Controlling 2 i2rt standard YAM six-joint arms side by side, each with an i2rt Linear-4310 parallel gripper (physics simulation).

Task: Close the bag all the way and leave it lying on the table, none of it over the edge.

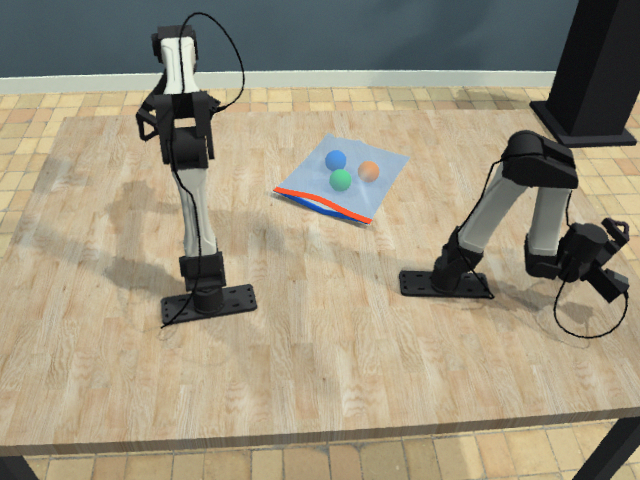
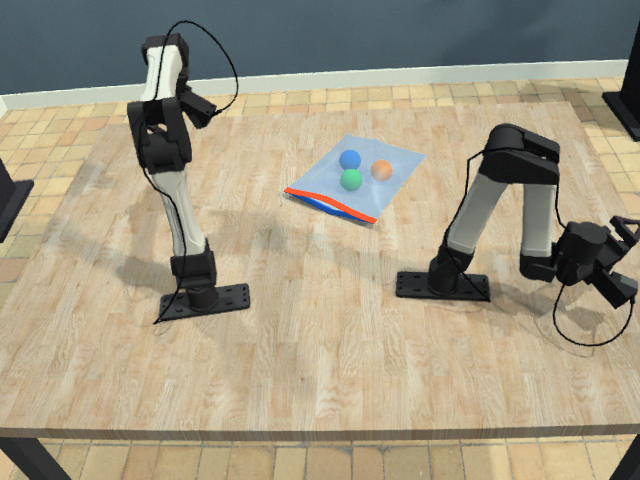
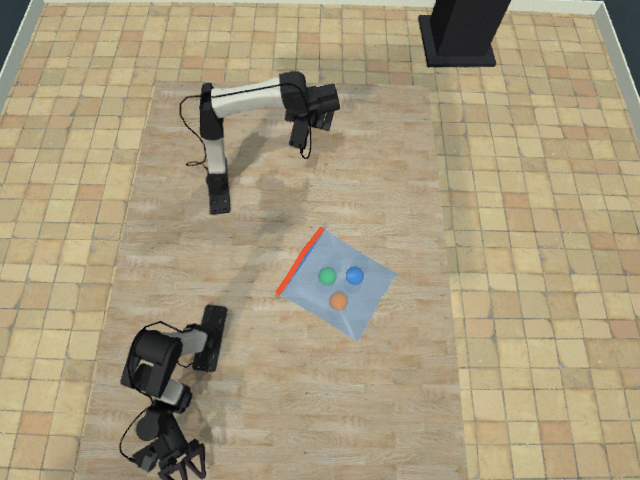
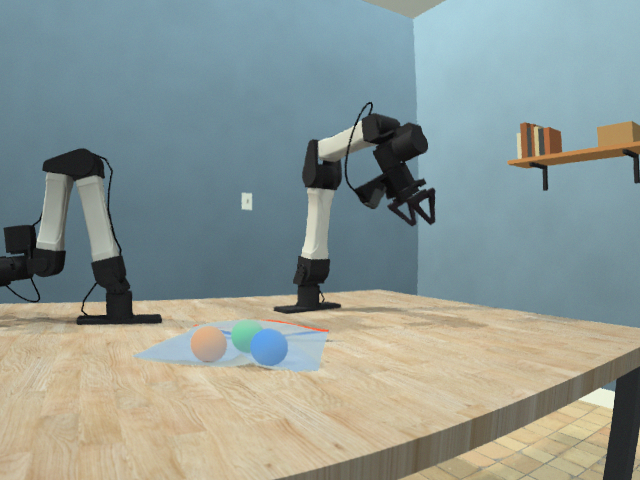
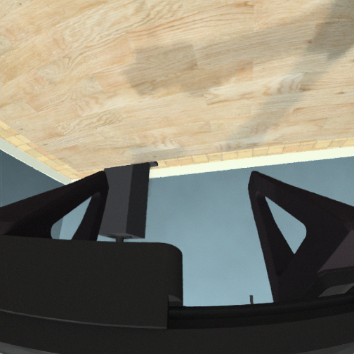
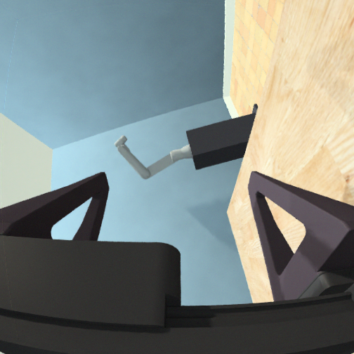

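Observation:
A translucent pale-blue bag (image 1: 305, 175) (image 2: 323, 178) (image 3: 359, 304) (image 4: 306, 357) lies flat on the table, away from its edges. It holds a blue ball (image 1: 335, 160), a green ball (image 1: 340, 180) and an orange ball (image 1: 368, 171). Along its mouth, the orange-red strip (image 1: 320, 198) (image 2: 330, 200) and the blue strip (image 1: 321, 209) stand apart in the middle and come together near the ends. My left gripper (image 4: 422, 223) (image 5: 178, 178) is open and empty, high above the table and away from the bag. My right gripper (image 6: 177, 179) is open and empty, far from the bag, beyond the right arm's base.
The left arm's base (image 1: 240, 297) and right arm's base (image 1: 413, 284) are fixed to the wooden table (image 1: 310, 361) on the robot's side of the bag. A black pillar (image 1: 594, 67) stands on the floor beyond the table. A wall shelf (image 4: 578, 156) holds books and a box.

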